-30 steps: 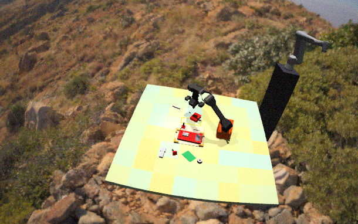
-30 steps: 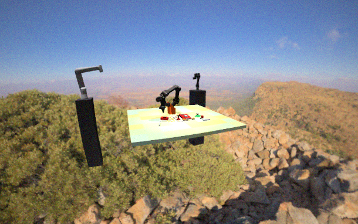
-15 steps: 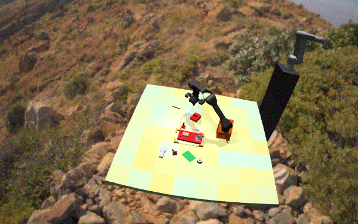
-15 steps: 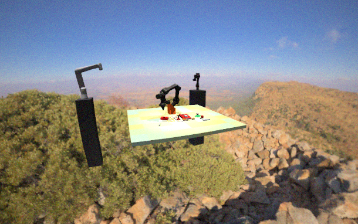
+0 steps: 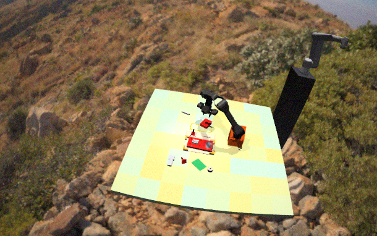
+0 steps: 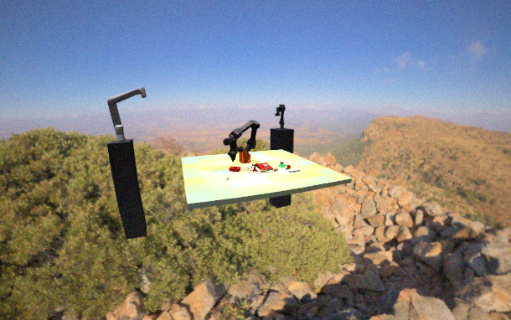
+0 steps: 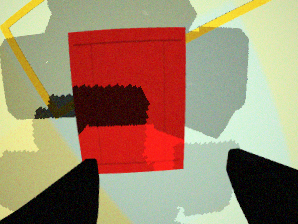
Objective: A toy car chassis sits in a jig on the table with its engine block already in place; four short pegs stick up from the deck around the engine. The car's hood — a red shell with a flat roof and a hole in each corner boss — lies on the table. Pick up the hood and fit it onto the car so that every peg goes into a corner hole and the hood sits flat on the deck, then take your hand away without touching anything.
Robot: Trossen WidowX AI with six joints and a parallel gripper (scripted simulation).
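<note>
Right now the red hood is 10 mm behind my gripper tip, 10 mm to the left of it and 70 mm below it. The rest, counted from my gripper tip: white piece (250 mm ahead, 470 mm to the left, 80 mm below); white wheel (40 mm behind, 520 mm to the left, 80 mm below); green flat tile (40 mm ahead, 480 mm to the left, 90 mm below).
</note>
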